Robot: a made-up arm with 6 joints.
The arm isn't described. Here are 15 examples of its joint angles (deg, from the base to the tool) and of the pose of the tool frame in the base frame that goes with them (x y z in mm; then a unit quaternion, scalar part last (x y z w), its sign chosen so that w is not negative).
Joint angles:
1: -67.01 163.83 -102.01 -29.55 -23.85 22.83
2: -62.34 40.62 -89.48 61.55 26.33 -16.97
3: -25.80 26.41 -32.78 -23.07 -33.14 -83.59
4: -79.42 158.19 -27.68 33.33 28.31 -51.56
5: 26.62 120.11 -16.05 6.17 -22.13 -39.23
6: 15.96 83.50 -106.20 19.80 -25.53 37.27
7: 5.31 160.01 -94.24 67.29 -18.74 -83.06
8: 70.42 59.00 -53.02 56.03 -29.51 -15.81
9: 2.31 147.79 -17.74 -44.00 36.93 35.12
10: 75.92 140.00 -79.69 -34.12 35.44 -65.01
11: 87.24 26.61 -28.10 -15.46 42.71 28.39
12: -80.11 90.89 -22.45 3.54 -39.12 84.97
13: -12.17 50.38 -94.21 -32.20 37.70 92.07
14: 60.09 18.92 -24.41 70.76 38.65 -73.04
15: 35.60 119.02 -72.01 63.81 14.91 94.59
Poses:
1: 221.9 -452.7 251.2 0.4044 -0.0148 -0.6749 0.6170
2: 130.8 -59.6 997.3 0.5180 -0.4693 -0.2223 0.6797
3: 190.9 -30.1 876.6 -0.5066 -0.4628 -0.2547 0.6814
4: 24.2 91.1 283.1 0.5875 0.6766 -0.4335 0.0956
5: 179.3 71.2 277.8 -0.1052 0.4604 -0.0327 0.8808
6: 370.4 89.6 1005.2 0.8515 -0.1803 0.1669 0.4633
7: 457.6 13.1 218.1 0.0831 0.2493 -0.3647 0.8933
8: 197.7 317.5 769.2 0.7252 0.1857 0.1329 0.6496
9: -8.8 -66.4 328.6 -0.3024 0.7522 -0.4414 0.3846
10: 176.4 393.1 308.2 -0.6350 0.1248 0.5489 0.5291
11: 82.7 210.0 628.5 0.2264 0.3817 0.2258 0.8672
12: 57.0 -296.6 434.7 -0.7228 0.4560 0.5189 0.0208
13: 174.9 -75.0 958.7 0.8333 -0.2681 -0.2364 0.4218
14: 30.6 237.2 679.4 0.3174 0.2279 0.5297 0.7529
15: 326.6 332.3 417.3 -0.6781 -0.3919 0.6043 0.1462
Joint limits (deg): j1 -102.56..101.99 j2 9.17..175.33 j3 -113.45..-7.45 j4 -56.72..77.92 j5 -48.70..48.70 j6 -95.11..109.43
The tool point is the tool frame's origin. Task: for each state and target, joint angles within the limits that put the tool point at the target. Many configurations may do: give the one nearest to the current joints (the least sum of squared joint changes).
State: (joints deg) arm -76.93 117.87 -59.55 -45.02 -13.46 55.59
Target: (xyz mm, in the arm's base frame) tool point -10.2 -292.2 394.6
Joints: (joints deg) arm -87.92 101.21 -38.07 -42.18 4.39 56.53
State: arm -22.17 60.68 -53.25 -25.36 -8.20 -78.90
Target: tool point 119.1 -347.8 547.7
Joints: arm -72.18 84.81 -44.49 -22.79 1.25 -76.42
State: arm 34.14 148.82 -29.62 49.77 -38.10 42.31
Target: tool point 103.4 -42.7 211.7
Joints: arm 22.64 158.21 -29.76 54.92 -48.70 40.20
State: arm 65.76 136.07 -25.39 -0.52 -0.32 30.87
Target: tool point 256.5 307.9 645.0
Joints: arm 53.38 69.02 -48.21 -2.83 0.07 29.95
